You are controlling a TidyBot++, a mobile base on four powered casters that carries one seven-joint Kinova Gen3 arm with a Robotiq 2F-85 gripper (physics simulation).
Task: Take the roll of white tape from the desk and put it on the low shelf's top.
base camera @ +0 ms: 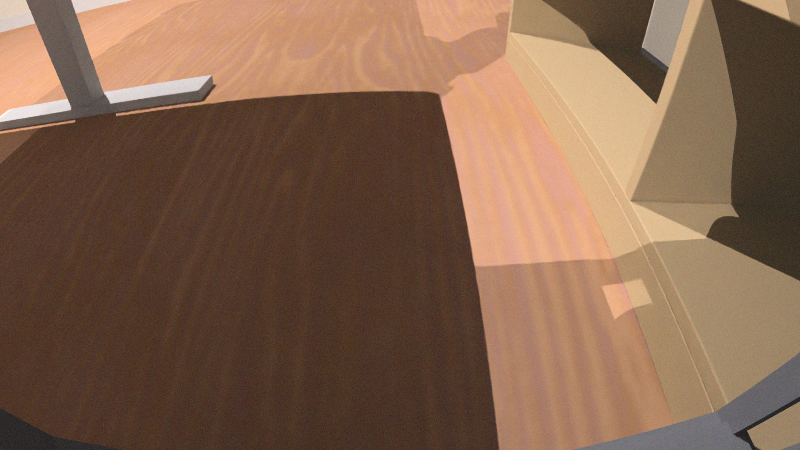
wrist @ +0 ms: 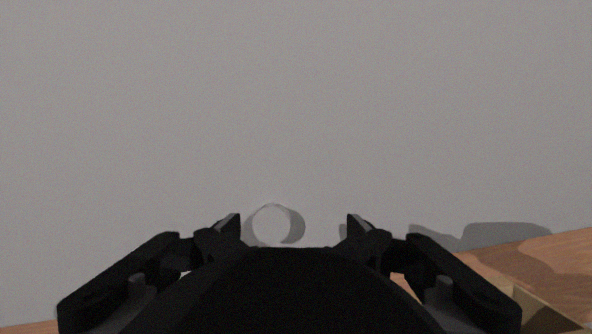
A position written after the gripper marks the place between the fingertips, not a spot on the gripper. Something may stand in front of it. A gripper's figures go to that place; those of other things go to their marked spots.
Labels:
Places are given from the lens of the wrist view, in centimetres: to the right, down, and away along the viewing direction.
gripper [wrist: 293,225]: 0, 5, 16
roll of white tape [wrist: 271,225]: -3, 8, 26
grey desk [wrist: 463,128]: 24, -5, 27
The marked spots on the grey desk and the roll of white tape are 30 cm apart.

